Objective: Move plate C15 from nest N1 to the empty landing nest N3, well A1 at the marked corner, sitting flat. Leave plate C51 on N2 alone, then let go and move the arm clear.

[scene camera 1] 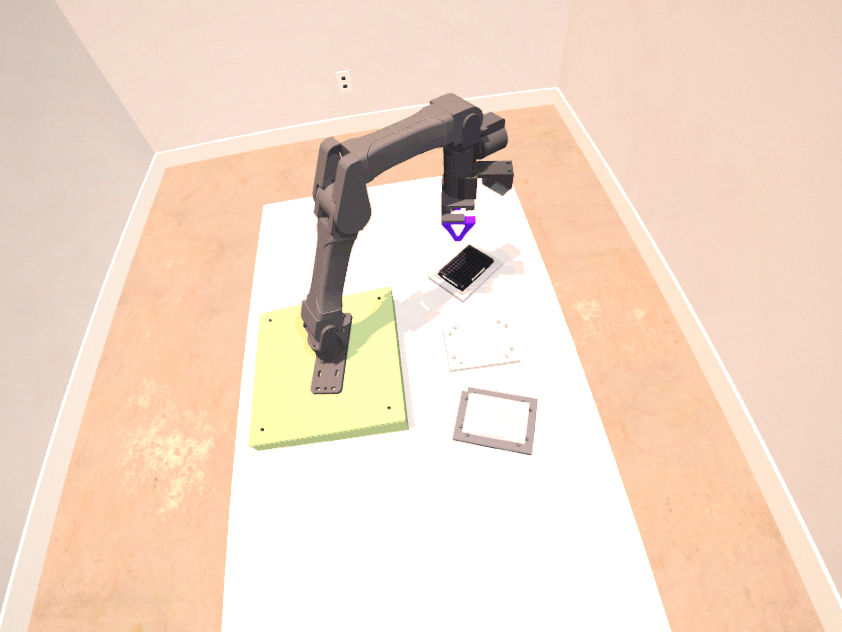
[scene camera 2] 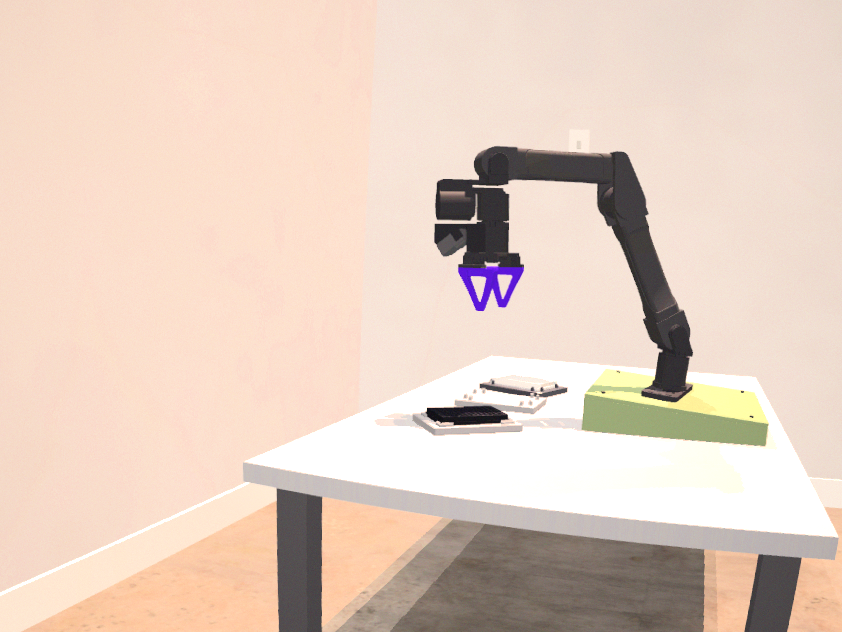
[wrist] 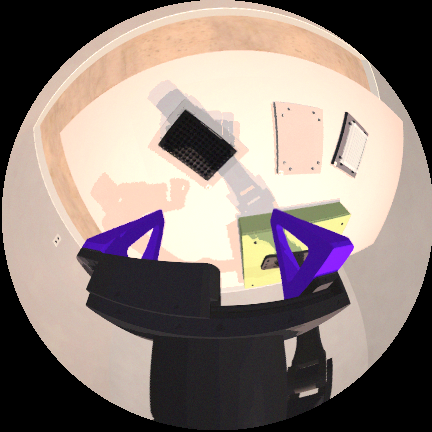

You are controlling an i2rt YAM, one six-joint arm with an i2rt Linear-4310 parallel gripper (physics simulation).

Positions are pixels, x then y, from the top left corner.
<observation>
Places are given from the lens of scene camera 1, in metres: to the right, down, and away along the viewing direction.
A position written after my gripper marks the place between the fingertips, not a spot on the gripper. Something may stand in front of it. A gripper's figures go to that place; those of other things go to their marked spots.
my gripper [scene camera 1: 457, 225]: 0.08, -0.20, 0.91
black perforated plate [scene camera 1: 470, 263]: 0.13, -0.14, 1.09
</observation>
